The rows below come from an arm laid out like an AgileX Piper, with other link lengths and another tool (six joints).
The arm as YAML. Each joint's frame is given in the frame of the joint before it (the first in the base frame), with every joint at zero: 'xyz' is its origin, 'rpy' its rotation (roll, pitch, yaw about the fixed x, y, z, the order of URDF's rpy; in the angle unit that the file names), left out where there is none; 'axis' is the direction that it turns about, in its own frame. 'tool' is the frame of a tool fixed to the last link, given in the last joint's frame.
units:
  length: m
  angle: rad
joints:
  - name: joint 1
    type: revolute
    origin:
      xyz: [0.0, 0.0, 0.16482]
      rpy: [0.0, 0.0, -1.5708]
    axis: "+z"
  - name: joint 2
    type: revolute
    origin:
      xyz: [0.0, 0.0, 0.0]
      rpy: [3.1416, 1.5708, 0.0]
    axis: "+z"
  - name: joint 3
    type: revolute
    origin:
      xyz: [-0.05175, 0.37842, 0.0]
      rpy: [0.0, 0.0, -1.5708]
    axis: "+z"
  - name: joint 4
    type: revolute
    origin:
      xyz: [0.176, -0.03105, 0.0]
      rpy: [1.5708, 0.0, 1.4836]
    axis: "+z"
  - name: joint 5
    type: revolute
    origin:
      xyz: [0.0, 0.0, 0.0]
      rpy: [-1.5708, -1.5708, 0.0]
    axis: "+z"
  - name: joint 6
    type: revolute
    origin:
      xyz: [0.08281, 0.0, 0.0]
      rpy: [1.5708, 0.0, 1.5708]
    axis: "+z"
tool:
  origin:
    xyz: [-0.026, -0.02, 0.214]
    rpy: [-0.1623, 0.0, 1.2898]
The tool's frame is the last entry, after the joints.
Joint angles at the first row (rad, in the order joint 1, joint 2, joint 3, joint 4, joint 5, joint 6):
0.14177 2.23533 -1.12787 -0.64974 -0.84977 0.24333
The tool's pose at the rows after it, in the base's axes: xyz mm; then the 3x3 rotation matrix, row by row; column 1 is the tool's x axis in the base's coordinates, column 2 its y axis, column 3 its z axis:
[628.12 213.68 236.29], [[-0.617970 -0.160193 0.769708], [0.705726 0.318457 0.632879], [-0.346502 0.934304 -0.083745]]
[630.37 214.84 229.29], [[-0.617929 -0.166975 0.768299], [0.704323 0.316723 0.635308], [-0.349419 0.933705 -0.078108]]
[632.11 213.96 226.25], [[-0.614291 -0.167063 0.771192], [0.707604 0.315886 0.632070], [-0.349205 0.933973 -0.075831]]
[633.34 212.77 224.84], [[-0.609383 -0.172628 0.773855], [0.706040 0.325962 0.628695], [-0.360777 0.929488 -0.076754]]
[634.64 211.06 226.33], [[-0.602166 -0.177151 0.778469], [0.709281 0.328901 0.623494], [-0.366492 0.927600 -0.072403]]
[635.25 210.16 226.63], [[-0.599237 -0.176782 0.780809], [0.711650 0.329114 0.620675], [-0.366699 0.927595 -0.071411]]
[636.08 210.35 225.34], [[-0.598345 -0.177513 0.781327], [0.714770 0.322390 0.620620], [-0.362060 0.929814 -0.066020]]
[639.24 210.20 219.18], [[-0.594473 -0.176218 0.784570], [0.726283 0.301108 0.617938], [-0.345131 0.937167 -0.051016]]
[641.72 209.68 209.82], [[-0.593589 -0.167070 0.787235], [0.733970 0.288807 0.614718], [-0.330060 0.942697 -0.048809]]
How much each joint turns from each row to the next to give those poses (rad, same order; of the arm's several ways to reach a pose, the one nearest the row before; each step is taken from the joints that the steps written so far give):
0.00000 0.02204 -0.00001 0.01798 -0.03345 -0.01544
0.00000 0.02280 0.00001 0.01007 -0.02471 -0.01997
0.00000 0.00958 0.00002 0.01016 -0.00882 -0.00920
0.00000 0.00407 -0.00004 0.00906 -0.00144 -0.01870
0.00000 0.00000 0.00004 0.01087 -0.00249 -0.01073
0.00001 0.00000 -0.00003 0.00469 0.00003 -0.00215
-0.00001 0.00697 0.00001 0.00399 -0.01085 -0.00001
0.00001 0.02557 -0.00003 0.01558 -0.03464 -0.00042
0.00000 0.02418 0.00000 0.01098 -0.02135 0.00000

